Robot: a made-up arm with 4 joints.
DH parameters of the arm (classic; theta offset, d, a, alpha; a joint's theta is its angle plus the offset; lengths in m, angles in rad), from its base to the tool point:
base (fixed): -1.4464 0 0.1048 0
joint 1: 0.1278 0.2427 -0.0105 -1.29
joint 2: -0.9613 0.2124 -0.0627 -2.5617
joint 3: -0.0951 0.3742 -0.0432 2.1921
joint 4: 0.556 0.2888 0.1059 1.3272
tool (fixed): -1.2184 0.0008 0 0
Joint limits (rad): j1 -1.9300..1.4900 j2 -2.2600..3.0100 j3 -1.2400..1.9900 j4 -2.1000..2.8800
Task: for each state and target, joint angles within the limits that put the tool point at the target. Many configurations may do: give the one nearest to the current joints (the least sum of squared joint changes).
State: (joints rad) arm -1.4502 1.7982 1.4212 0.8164
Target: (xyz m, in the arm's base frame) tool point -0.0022 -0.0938 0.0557
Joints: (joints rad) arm -1.4855 2.2480 1.9802 -0.0325
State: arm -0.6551 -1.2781 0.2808 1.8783
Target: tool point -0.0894 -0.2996 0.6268
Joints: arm -0.8408 -2.0415 0.0009 1.4589
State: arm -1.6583 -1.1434 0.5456 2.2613
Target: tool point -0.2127 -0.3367 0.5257
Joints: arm -1.2701 -1.5556 0.3300 1.8642
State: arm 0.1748 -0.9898 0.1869 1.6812
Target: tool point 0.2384 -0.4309 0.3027
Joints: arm 0.0397 -0.5208 0.8522 1.6286
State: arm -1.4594 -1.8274 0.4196 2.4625
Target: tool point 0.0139 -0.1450 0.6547
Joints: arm -1.5260 -2.0633 0.8101 1.8953
